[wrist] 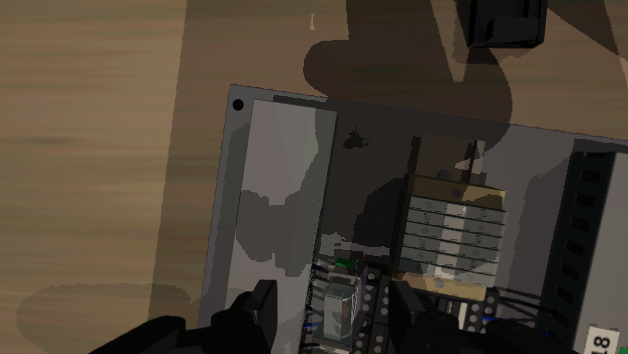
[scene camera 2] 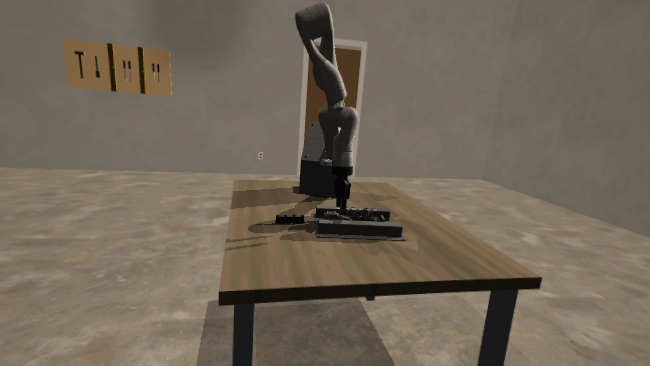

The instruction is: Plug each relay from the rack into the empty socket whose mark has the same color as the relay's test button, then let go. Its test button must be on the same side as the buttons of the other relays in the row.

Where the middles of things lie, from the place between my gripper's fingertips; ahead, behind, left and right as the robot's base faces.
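Scene:
Pale duct cover (wrist: pixel 288 145): 40 mm below my hand, 40 mm to the left of it, 60 mm ahead of it.

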